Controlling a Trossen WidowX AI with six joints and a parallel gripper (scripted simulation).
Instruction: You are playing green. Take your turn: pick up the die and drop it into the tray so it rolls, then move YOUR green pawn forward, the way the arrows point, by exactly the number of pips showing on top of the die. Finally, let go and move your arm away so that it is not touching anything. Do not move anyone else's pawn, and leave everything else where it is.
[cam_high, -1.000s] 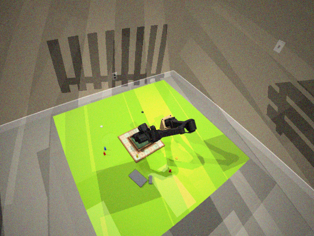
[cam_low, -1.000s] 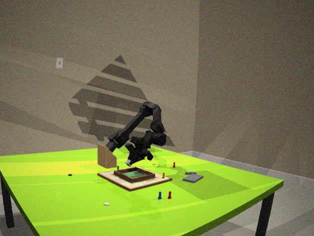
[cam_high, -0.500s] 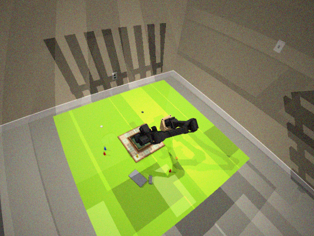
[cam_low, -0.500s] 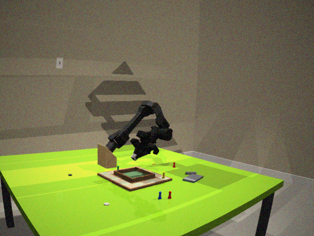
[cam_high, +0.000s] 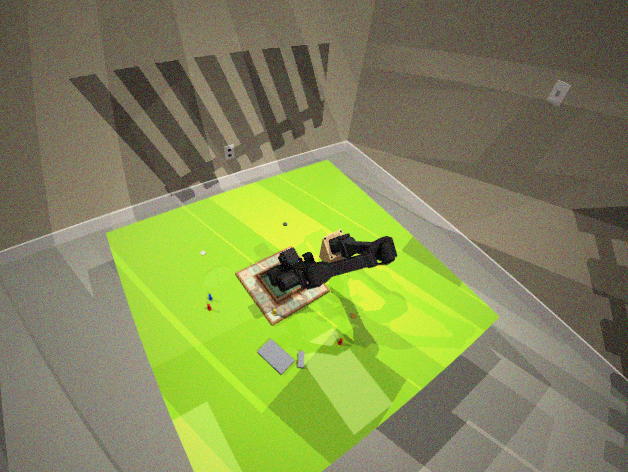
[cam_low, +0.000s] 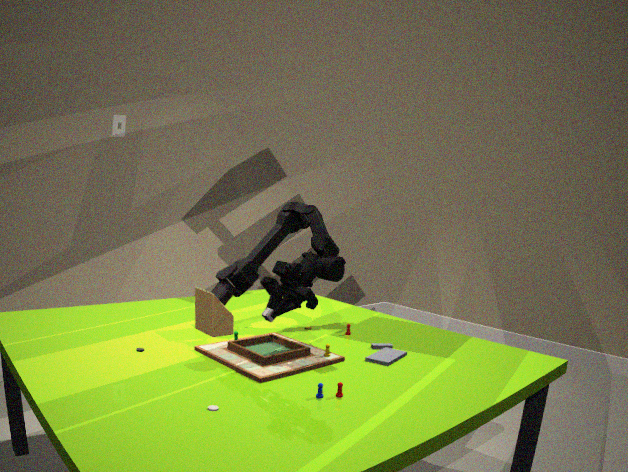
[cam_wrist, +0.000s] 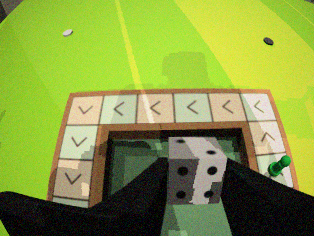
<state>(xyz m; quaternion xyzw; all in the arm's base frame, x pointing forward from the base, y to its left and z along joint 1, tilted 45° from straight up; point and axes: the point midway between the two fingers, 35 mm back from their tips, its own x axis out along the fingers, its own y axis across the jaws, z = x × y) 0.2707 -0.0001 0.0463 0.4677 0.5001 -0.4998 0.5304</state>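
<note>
The white die is 1 cm below my gripper tip. From my gripper tip the other things lie so: green pawn (11 cm behind, 9 cm below, 3 cm to the right); then wooden-rimmed tray (11 cm below); then yellow pawn (12 cm to the left, 10 cm ahead, 9 cm below).
</note>
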